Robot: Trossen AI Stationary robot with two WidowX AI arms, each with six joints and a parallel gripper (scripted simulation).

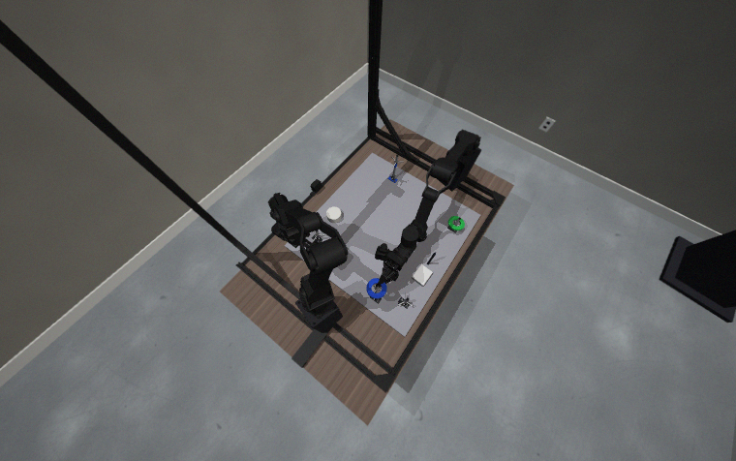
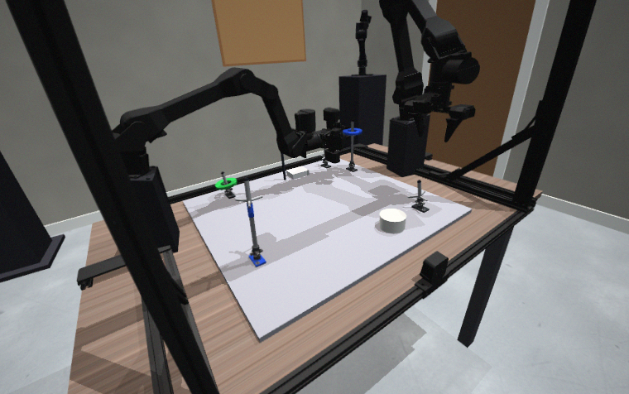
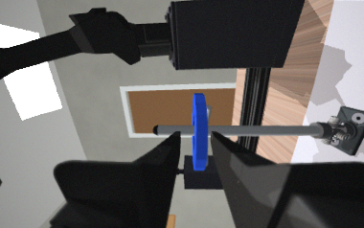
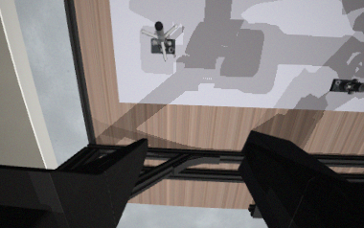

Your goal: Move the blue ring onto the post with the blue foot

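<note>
The blue ring lies 290 mm ahead of my right hand, 70 mm to the left of it and 50 mm below it. The rest, counted from my right hand: white block (380 mm ahead, 270 mm to the left, 200 mm below); short post (150 mm below, 100 mm to the left, 60 mm behind); black pen (370 mm ahead, 330 mm to the left, 110 mm below).
</note>
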